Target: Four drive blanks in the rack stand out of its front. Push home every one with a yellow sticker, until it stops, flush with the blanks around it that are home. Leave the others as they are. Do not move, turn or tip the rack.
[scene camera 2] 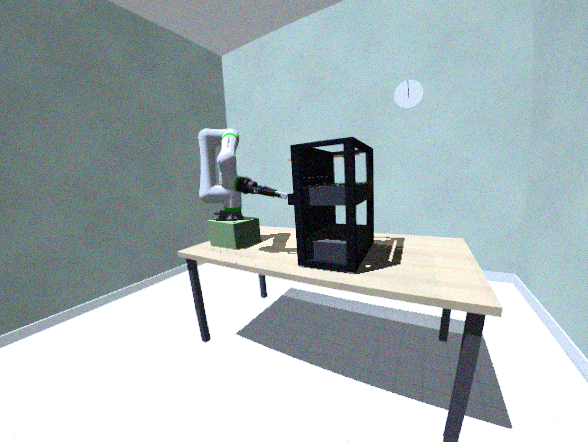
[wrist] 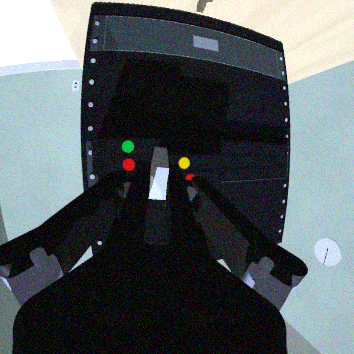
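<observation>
The black rack [scene camera 2: 350, 220] [wrist: 86, 117] stands upright on the table. In the wrist view a yellow sticker [wrist: 184, 163] is on a dark blank, with a red sticker [wrist: 190, 177] partly hidden beside it. A green sticker [wrist: 128, 146] and another red sticker [wrist: 128, 164] are on the left. In the scene view a dark block [scene camera 2: 291, 199] stands out of the rack's front; its sticker does not show. My gripper [scene camera 2: 286, 196] [wrist: 159, 158] is shut and empty, its tips close to the rack front, between the left stickers and the yellow one. Contact and blank edges are too dark to tell.
The wooden table [scene camera 2: 430, 270] carries the rack and the green base block [scene camera 2: 222, 233] of the arm. Grey units show inside the rack, one at mid height [scene camera 2: 327, 195] and one at the bottom [scene camera 2: 330, 251]. A grey panel [wrist: 150, 37] with a pale label crosses the rack front.
</observation>
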